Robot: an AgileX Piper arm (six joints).
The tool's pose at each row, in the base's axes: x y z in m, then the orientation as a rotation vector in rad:
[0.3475, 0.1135, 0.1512, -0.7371, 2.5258, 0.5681]
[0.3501, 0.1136, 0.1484, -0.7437, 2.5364, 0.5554]
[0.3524, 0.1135, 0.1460, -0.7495, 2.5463, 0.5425]
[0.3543, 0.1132, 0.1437, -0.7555, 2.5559, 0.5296]
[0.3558, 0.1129, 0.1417, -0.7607, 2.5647, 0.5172]
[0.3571, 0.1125, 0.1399, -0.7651, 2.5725, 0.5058]
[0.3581, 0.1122, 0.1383, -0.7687, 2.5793, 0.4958]
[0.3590, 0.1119, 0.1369, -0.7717, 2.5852, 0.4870]
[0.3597, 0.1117, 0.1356, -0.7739, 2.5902, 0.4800]
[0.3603, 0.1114, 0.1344, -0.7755, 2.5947, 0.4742]
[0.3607, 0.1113, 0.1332, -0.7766, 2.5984, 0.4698]
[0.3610, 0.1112, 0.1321, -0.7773, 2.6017, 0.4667]
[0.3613, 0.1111, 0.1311, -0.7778, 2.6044, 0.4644]
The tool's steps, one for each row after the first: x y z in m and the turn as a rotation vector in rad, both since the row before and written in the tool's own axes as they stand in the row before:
[-0.0006, -0.0022, 0.0031, 0.0068, 0.0123, -0.0028]
[-0.0005, -0.0020, 0.0026, 0.0071, 0.0115, -0.0025]
[-0.0002, -0.0019, 0.0023, 0.0070, 0.0113, -0.0027]
[0.0000, -0.0016, 0.0020, 0.0069, 0.0103, -0.0024]
[0.0000, -0.0015, 0.0017, 0.0064, 0.0091, -0.0020]
[0.0001, -0.0012, 0.0015, 0.0056, 0.0079, -0.0016]
[0.0001, -0.0011, 0.0013, 0.0050, 0.0069, -0.0013]
[0.0002, -0.0008, 0.0012, 0.0039, 0.0057, -0.0008]
[0.0002, -0.0008, 0.0011, 0.0033, 0.0050, -0.0004]
[0.0003, -0.0006, 0.0011, 0.0025, 0.0040, -0.0002]
[0.0003, -0.0005, 0.0010, 0.0017, 0.0034, 0.0002]
[0.0003, -0.0005, 0.0009, 0.0012, 0.0028, 0.0002]

